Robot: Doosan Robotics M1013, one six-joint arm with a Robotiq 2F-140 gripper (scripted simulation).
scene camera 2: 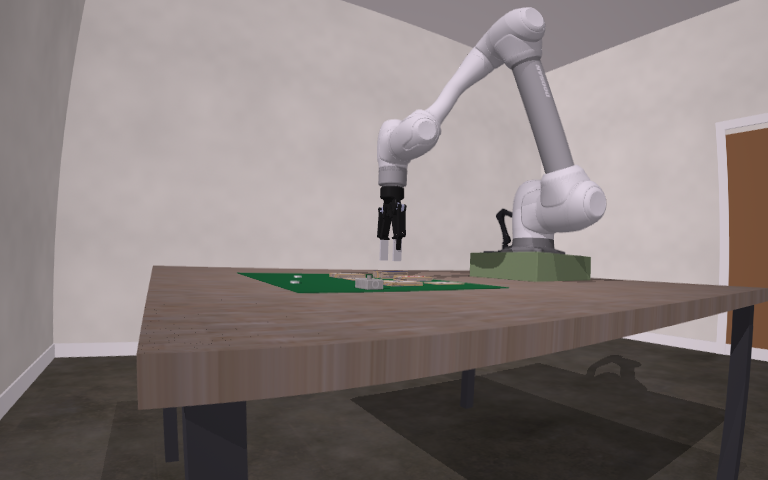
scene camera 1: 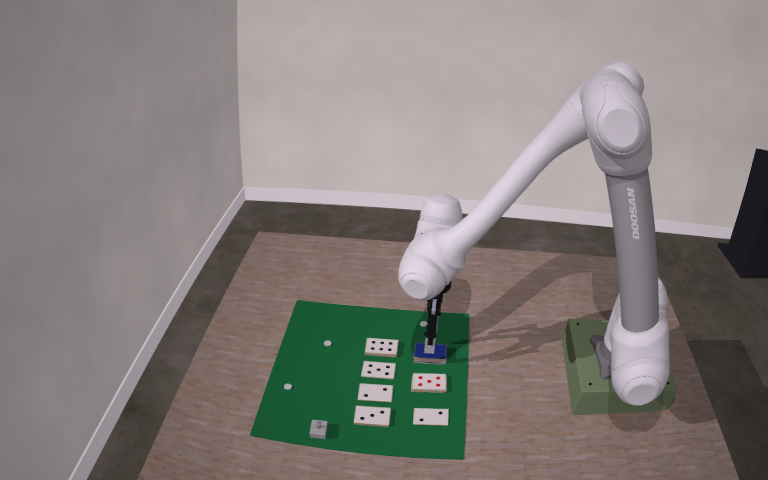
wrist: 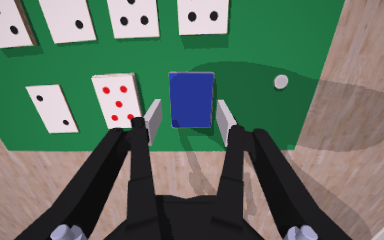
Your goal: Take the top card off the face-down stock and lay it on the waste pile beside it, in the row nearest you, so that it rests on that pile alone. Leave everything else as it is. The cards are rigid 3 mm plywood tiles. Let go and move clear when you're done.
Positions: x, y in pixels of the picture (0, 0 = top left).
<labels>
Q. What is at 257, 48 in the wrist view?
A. A green mat.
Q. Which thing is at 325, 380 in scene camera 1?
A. A green mat.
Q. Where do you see a two-pip card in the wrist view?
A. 49, 100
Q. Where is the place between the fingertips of my gripper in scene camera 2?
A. At 390, 260
</labels>
